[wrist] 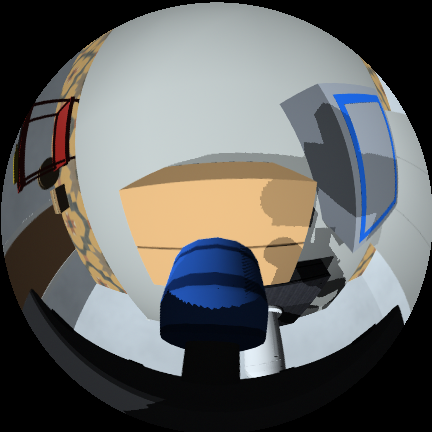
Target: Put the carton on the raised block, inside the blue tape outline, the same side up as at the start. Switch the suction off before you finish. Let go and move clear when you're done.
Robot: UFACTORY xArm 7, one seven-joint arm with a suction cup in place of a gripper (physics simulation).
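Places are measured from the arm's base along level axes (x ahead, y left, z up), in millimetres.
Pixels of known places: hand, tool point: (215, 271).
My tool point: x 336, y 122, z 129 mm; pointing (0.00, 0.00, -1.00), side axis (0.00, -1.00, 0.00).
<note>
For each thing: its top centre in the pictures, then the offset to it from my tool point. "*": a spot on its surface instead. Level surfaces: height alone.
- carton, top centre: (218, 248) dy -1, dx -41, dz -68 mm
- grey raised block, surface spot: (303, 102) * dy -102, dx +127, dz -127 mm
- blue tape outline, surface spot: (358, 165) * dy -163, dx +62, dz -77 mm
- pale table, surface height: dz -198 mm
The carton (200, 212) is a tan box in the middle of the wrist view, with a thin dark seam across its broad upper face. It stands on the table, left of the raised block. The blue suction cup (216, 255) is over the near part of the carton and hides some of it. It appears to hover above the carton, with arm shadows on the face to its right; the contact point is hidden. The grey raised block (303, 102) is at the right, with the blue tape outline (358, 165) on its top. Shadows cross the block.
The pale table (190, 100) extends around the carton and block. A dark base plate (295, 295) and a white cylinder (270, 345) are near the bottom. A red chair-like object (61, 132) is at the far left, beyond the patterned rug (80, 230).
</note>
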